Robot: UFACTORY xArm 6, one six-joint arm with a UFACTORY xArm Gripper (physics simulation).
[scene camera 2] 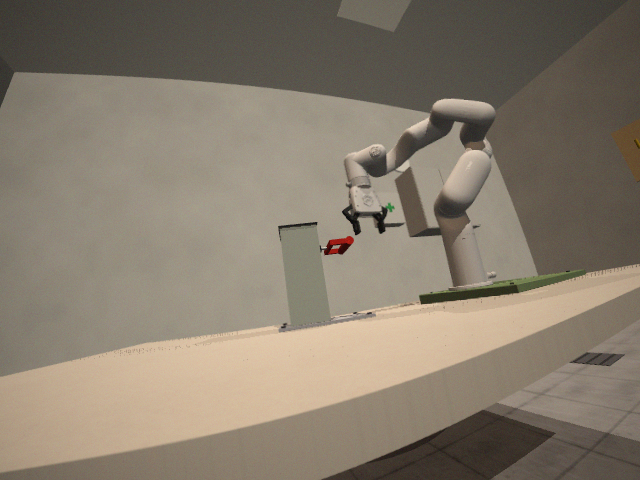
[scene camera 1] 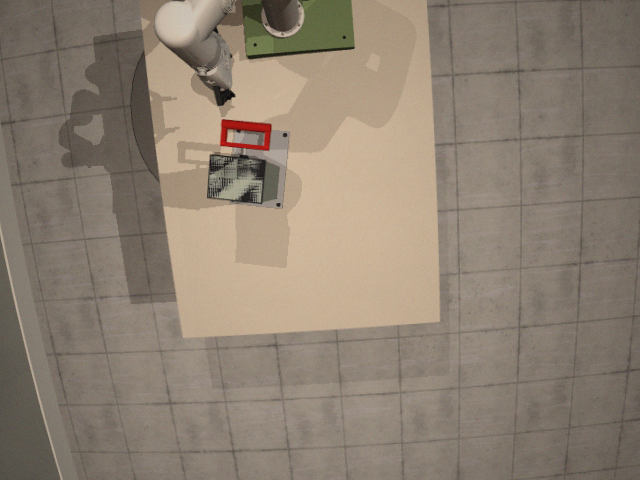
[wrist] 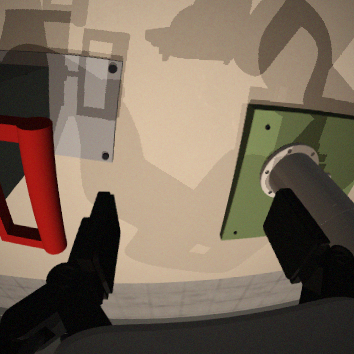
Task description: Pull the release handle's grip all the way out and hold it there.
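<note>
The release handle's red grip (scene camera 1: 246, 125) (scene camera 2: 349, 241) (wrist: 41, 190) is a rectangular frame with a thick round outer bar. It sits close to the upper part of a tall grey-green housing (scene camera 1: 236, 178) (scene camera 2: 305, 273), with a short bit of rod showing in scene camera 2. My gripper (scene camera 1: 223, 98) (scene camera 2: 369, 231) (wrist: 196, 210) is wide open and empty. Its fingers are apart from the grip, on the robot-base side and slightly higher. In the wrist view the whole grip lies left of the left finger, and its left part is cut off by the frame edge.
The housing stands on a grey base plate (scene camera 1: 283, 155) (scene camera 2: 351, 317) (wrist: 95, 135) with dark bolts. The arm's green mounting plate (scene camera 1: 320, 38) (scene camera 2: 542, 281) (wrist: 250, 165) lies behind the gripper. Both are on the beige table (scene camera 1: 336, 232) (scene camera 2: 258, 387), whose left edge is near the housing in scene camera 1.
</note>
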